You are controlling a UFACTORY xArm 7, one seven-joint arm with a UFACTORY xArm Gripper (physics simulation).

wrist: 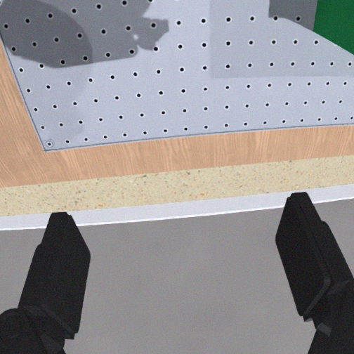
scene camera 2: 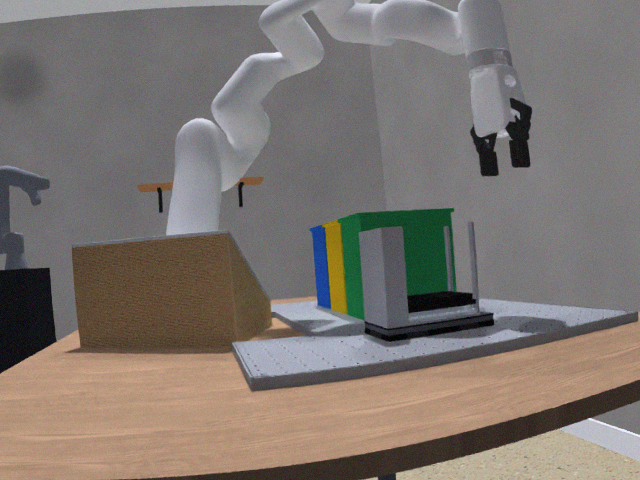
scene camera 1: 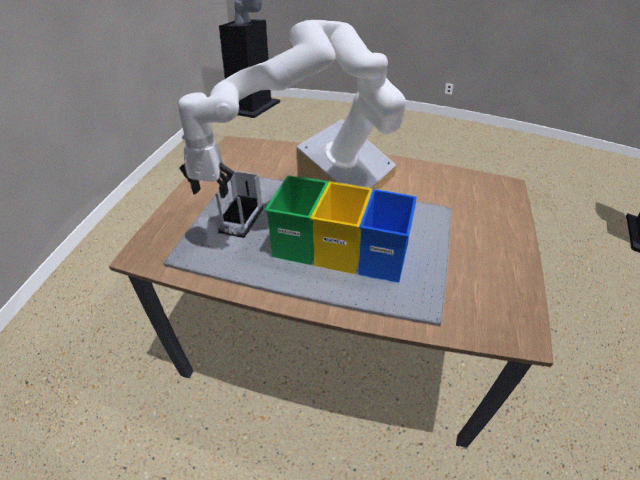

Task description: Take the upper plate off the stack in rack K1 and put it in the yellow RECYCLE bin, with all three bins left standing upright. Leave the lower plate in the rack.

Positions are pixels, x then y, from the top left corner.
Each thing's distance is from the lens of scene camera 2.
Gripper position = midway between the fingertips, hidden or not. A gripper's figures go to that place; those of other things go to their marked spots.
my gripper (scene camera 2: pixel 505 171): 83 cm
green bin (scene camera 2: pixel 423 230): 92 cm
blue bin (scene camera 2: pixel 319 237): 118 cm
The marked spots on the blue bin and the green bin are 33 cm apart.
